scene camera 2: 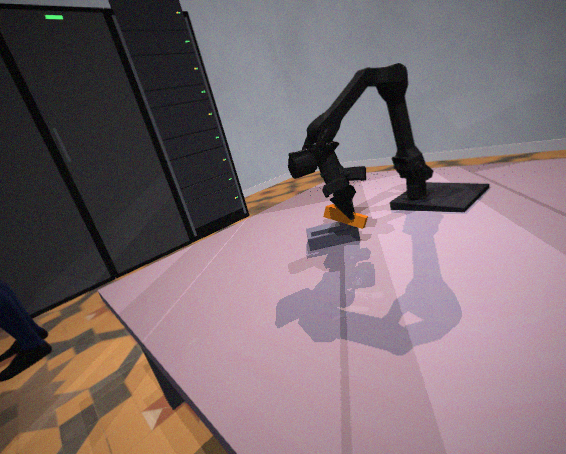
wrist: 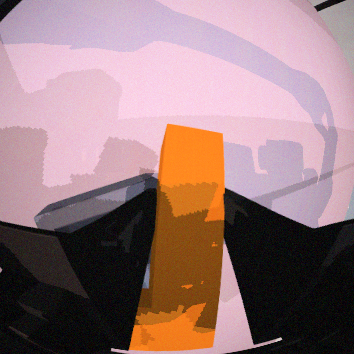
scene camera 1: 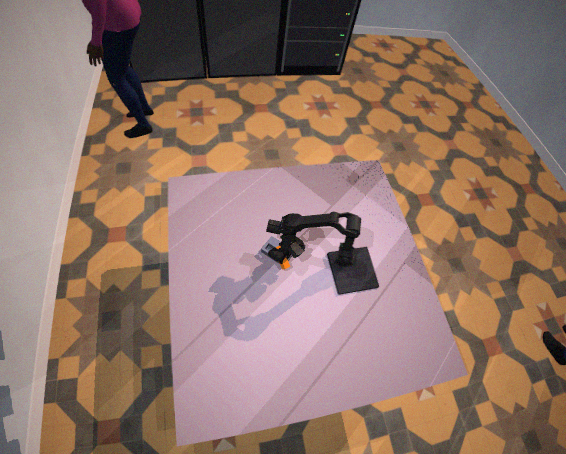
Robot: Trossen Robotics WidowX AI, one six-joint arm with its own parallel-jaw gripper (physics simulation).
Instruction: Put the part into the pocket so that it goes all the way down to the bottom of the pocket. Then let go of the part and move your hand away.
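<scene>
The part, an orange rectangular bar point(scene camera 1: 285, 264) point(scene camera 2: 359, 220) point(wrist: 192, 160), is held between the black fingers of my gripper point(scene camera 2: 350, 215) point(wrist: 186, 195). In scene camera 2 the bar is tilted, its right end lower than its left, and it appears above the grey pocket block point(scene camera 1: 267, 247) point(scene camera 2: 334, 242) point(wrist: 95, 202). The block rests on the pink surface, and part of its dark pocket opening shows. In the wrist view the bar and left finger hide much of the block. My gripper is shut on the bar. Whether the bar touches the block cannot be told.
The arm's dark square base point(scene camera 1: 354, 272) point(scene camera 2: 440, 199) stands on the pink table top point(scene camera 1: 240, 390) point(scene camera 2: 280, 400), to the right of the block. Black cabinets point(scene camera 1: 242, 37) point(scene camera 2: 65, 125) stand beyond the table. A person point(scene camera 1: 120, 60) stands on the patterned floor in scene camera 1.
</scene>
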